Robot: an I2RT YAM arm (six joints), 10 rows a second.
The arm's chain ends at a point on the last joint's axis. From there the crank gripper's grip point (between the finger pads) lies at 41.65 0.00 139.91 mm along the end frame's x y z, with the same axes.
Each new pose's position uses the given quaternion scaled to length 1; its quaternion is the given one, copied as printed.
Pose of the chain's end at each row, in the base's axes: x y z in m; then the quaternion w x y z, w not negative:
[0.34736, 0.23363, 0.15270, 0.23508, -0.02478, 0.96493, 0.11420]
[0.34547, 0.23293, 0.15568, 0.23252, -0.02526, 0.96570, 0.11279]
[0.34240, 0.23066, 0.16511, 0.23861, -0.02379, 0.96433, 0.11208]
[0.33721, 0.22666, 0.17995, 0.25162, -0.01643, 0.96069, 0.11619]
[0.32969, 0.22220, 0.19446, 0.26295, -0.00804, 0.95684, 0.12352]
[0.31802, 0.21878, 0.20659, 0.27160, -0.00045, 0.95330, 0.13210]
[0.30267, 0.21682, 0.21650, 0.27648, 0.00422, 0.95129, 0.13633]
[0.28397, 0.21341, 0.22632, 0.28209, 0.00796, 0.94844, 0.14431]
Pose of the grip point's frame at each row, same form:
[0.37305, 0.26634, 0.01277, 0.23508, -0.02478, 0.96493, 0.11420]
[0.37041, 0.26520, 0.01552, 0.23252, -0.02526, 0.96570, 0.11279]
[0.36918, 0.26281, 0.02526, 0.23861, -0.02379, 0.96433, 0.11208]
[0.36796, 0.26017, 0.04124, 0.25162, -0.01643, 0.96069, 0.11619]
[0.36393, 0.25793, 0.05713, 0.26295, -0.00804, 0.95684, 0.12352]
[0.35495, 0.25701, 0.07063, 0.27160, -0.00045, 0.95330, 0.13210]
[0.34115, 0.25626, 0.08132, 0.27648, 0.00422, 0.95129, 0.13633]
[0.32414, 0.25510, 0.09231, 0.28209, 0.00796, 0.94844, 0.14431]

